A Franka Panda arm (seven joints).
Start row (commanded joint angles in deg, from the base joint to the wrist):
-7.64, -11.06, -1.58, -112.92, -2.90, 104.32, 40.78
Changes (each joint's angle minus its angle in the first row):
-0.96, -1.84, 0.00, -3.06, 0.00, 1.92, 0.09
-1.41, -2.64, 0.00, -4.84, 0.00, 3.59, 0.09
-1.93, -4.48, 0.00, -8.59, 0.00, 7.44, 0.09
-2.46, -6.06, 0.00, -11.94, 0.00, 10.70, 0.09
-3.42, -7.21, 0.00, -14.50, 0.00, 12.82, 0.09
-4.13, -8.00, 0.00, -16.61, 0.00, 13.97, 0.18
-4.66, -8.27, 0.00, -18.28, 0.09, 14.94, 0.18
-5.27, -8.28, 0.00, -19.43, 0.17, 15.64, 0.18
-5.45, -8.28, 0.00, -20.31, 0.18, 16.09, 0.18
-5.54, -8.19, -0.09, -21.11, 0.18, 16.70, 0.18
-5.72, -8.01, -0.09, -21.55, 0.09, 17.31, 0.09
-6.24, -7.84, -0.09, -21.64, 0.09, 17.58, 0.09
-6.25, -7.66, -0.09, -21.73, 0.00, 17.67, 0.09
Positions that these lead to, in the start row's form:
-8.60, -12.90, -1.58, -115.98, -2.90, 106.24, 40.87
-9.05, -13.70, -1.58, -117.76, -2.90, 107.91, 40.87
-9.57, -15.54, -1.58, -121.51, -2.90, 111.76, 40.87
-10.10, -17.12, -1.58, -124.86, -2.90, 115.02, 40.87
-11.06, -18.27, -1.58, -127.42, -2.90, 117.14, 40.87
-11.77, -19.06, -1.58, -129.53, -2.90, 118.29, 40.96
-12.30, -19.33, -1.58, -131.20, -2.81, 119.26, 40.96
-12.91, -19.34, -1.58, -132.35, -2.73, 119.96, 40.96
-13.09, -19.34, -1.58, -133.23, -2.72, 120.41, 40.96
-13.18, -19.25, -1.67, -134.03, -2.72, 121.02, 40.96
-13.36, -19.07, -1.67, -134.47, -2.81, 121.63, 40.87
-13.88, -18.90, -1.67, -134.56, -2.81, 121.90, 40.87
-13.89, -18.72, -1.67, -134.65, -2.90, 121.99, 40.87

